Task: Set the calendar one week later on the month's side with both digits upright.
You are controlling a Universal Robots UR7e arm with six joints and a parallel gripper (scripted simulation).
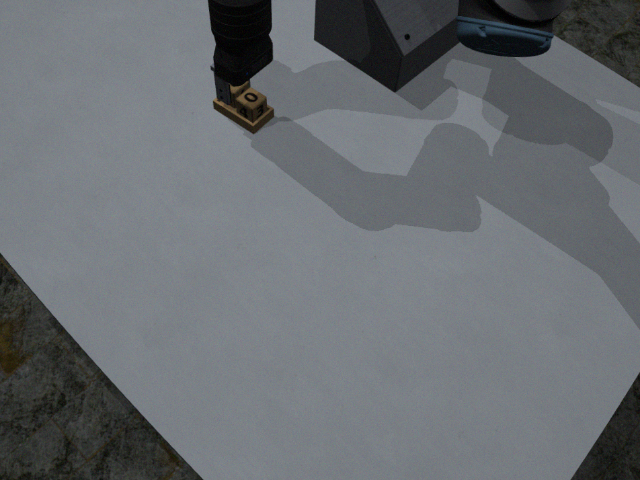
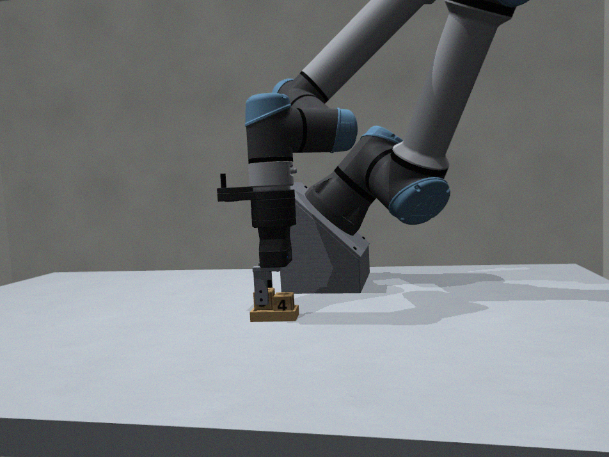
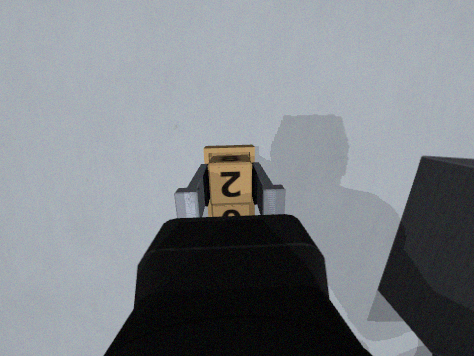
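Right now my hand is 4 cm above the wooden tray and 2 cm to the right of it.
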